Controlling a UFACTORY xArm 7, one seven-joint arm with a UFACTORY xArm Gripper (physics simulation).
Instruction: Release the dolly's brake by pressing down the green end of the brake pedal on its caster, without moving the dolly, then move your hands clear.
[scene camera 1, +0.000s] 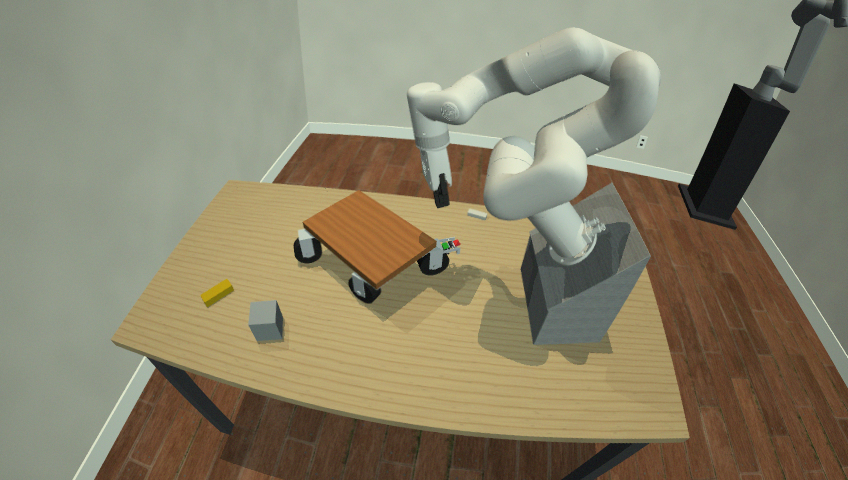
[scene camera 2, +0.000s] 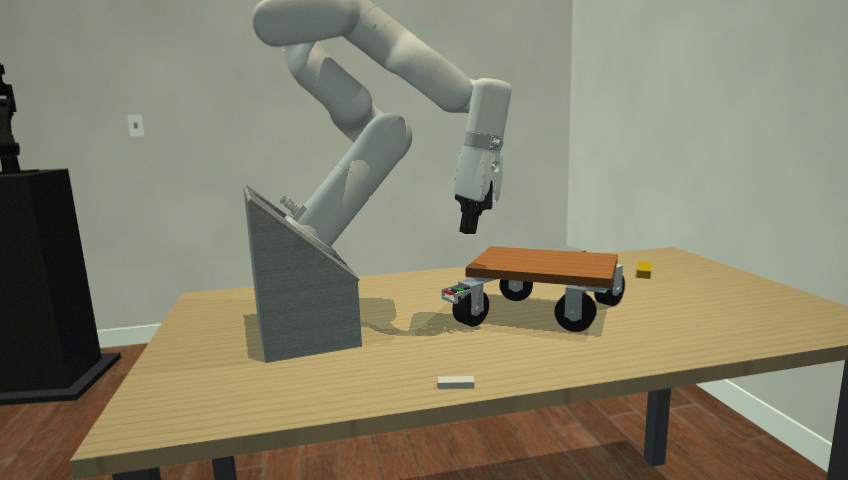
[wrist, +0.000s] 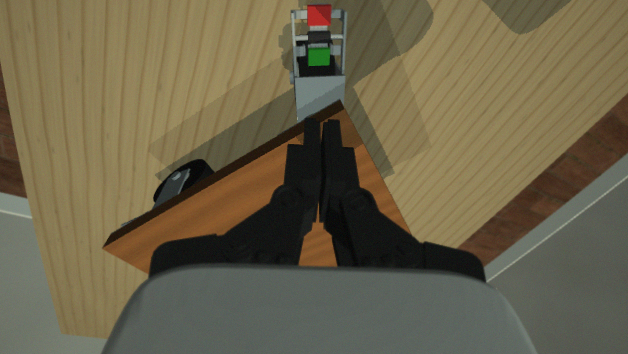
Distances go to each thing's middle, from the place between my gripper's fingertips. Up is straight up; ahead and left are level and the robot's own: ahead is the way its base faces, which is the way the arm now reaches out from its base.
Labels:
The dolly (scene camera 1: 377, 244) is 170 mm ahead of my hand, 50 mm to the left of it and 150 mm below it. Round my hand: grey block (scene camera 1: 265, 318): 340 mm ahead, 350 mm to the left, 170 mm below.

